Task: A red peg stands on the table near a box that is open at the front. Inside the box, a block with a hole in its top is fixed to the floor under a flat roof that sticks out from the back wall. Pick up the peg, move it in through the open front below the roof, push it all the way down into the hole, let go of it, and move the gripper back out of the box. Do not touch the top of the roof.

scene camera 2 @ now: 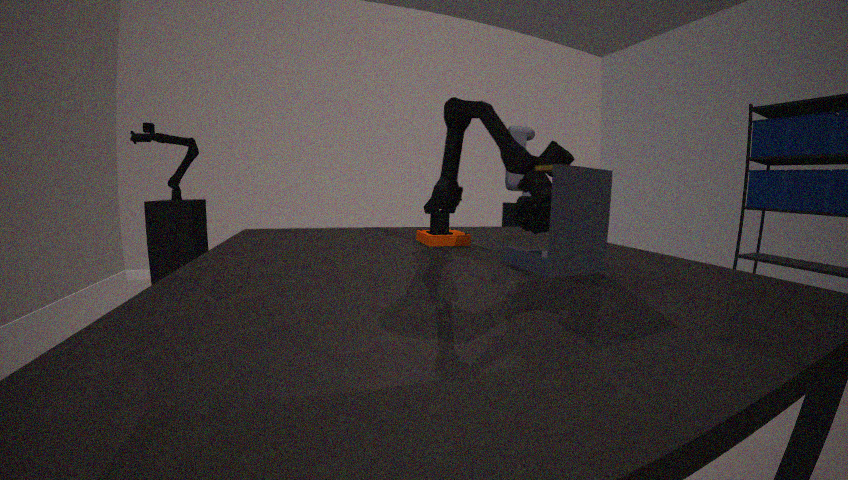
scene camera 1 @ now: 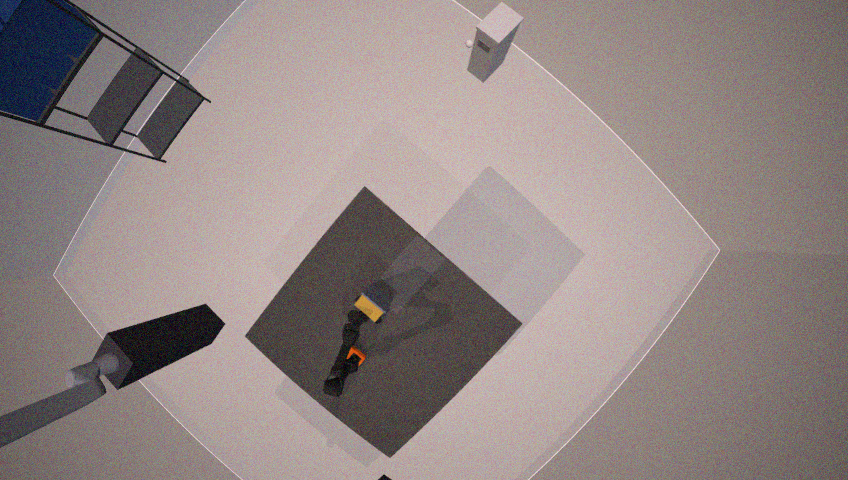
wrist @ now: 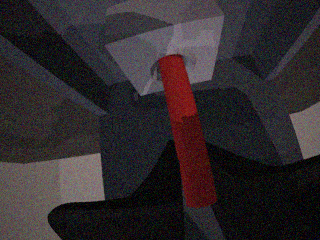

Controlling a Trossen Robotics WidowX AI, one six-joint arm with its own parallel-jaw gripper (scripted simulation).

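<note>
Red peg (wrist: 195,168) visible, together with the gripper (wrist: 181,144).
</note>
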